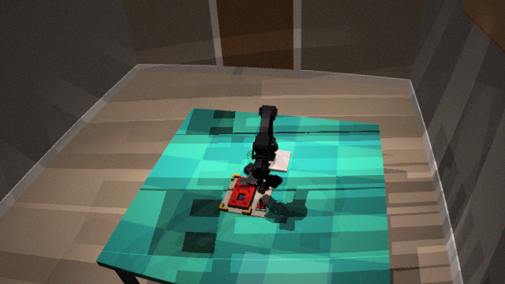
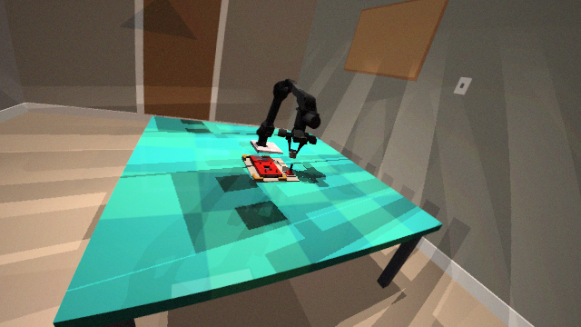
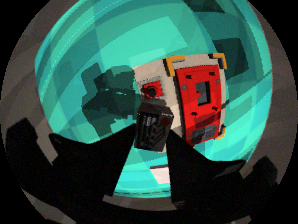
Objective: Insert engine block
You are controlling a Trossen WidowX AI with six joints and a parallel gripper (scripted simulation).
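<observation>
The beige base plate lies 11 cm to the right of my gripper tip, 10 cm below it and 2 cm behind it. The rest, counted from my gripper tip: engine block (1 cm below).
</observation>
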